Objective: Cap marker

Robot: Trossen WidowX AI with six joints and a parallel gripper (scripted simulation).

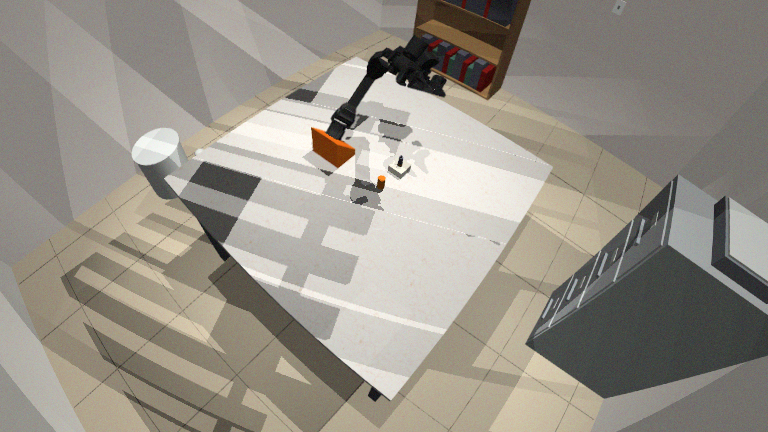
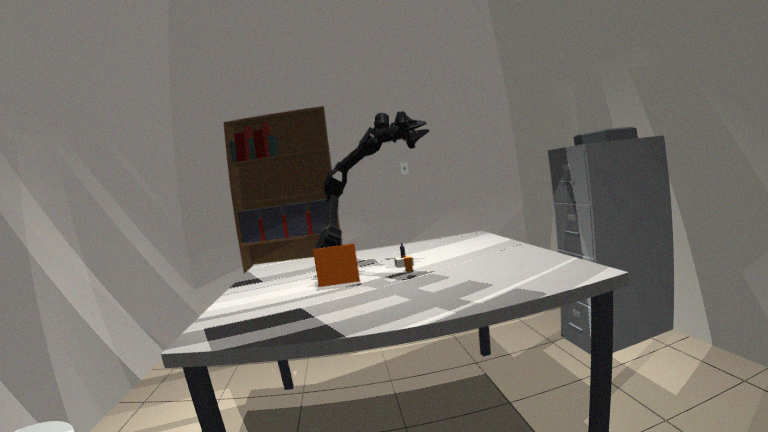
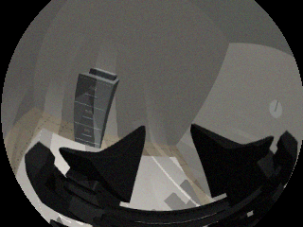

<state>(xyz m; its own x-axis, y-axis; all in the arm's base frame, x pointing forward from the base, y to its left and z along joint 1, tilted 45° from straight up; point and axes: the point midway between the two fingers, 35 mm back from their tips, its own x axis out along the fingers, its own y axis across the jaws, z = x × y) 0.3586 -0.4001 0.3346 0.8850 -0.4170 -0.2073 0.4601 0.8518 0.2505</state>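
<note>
Right now the orange cap is 15 cm behind my gripper tip and 52 cm below it. The rest, counted from my gripper tip: pale holder block: 14 cm behind, 12 cm to the left, 53 cm below.
</note>
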